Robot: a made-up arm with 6 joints.
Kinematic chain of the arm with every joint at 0, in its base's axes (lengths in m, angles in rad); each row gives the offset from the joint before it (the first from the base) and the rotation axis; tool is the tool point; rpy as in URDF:
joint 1: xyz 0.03 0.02 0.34 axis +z
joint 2: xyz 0 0.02 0.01 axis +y
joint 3: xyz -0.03 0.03 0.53 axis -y
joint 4: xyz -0.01 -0.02 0 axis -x
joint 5: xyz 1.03 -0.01 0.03 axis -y
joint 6: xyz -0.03 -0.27 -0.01 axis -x
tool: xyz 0.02 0 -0.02 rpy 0.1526 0.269 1.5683
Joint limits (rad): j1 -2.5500..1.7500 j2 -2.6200..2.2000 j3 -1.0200..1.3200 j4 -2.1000..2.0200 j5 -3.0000..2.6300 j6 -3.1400..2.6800
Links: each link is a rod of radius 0.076 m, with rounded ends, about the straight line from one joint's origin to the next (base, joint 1, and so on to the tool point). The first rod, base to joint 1, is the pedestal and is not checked.
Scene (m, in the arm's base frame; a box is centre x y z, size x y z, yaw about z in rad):
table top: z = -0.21
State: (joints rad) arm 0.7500 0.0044 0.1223 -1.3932 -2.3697 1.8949
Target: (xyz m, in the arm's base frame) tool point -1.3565 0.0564 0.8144
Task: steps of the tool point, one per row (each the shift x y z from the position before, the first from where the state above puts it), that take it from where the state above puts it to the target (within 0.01 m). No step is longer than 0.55 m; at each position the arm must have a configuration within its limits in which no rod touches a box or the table.
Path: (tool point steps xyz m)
1: -0.0522 -0.1791 0.3817
2: -0.2031 -0.2277 0.3139
3: -0.3418 -0.2163 0.1954
4: -0.4362 -0.1501 0.0416
5: -0.4611 -0.0484 -0.1274
6: -0.4062 0.0603 -0.2882
7: -0.2770 0.1450 -0.4179

